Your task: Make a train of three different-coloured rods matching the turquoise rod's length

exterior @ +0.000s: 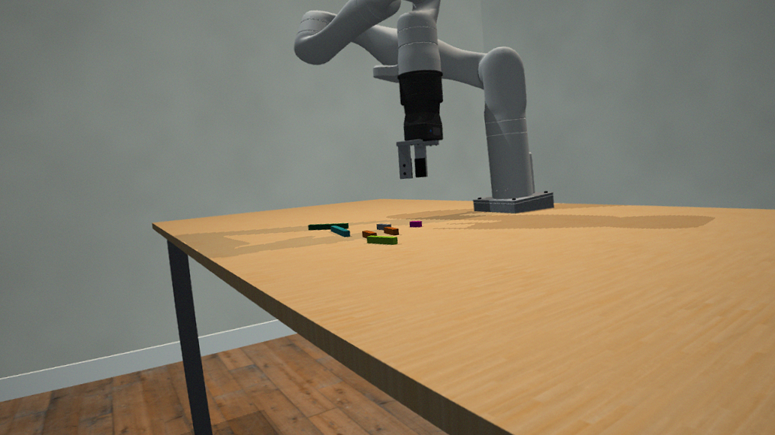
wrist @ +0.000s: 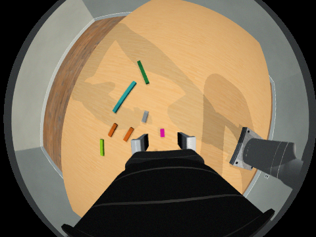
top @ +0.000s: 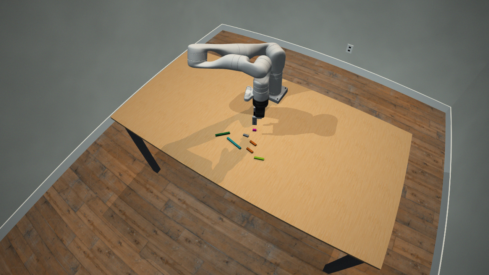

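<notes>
The grey rod is 60 mm ahead of my hand, 30 mm to the right of it and 100 mm below it. The rest, counted from my hand: green rod: 110 mm ahead, 140 mm to the right, 100 mm below; then turquoise rod: 130 mm ahead, 60 mm to the right, 100 mm below; then magenta rod: 100 mm below.
</notes>
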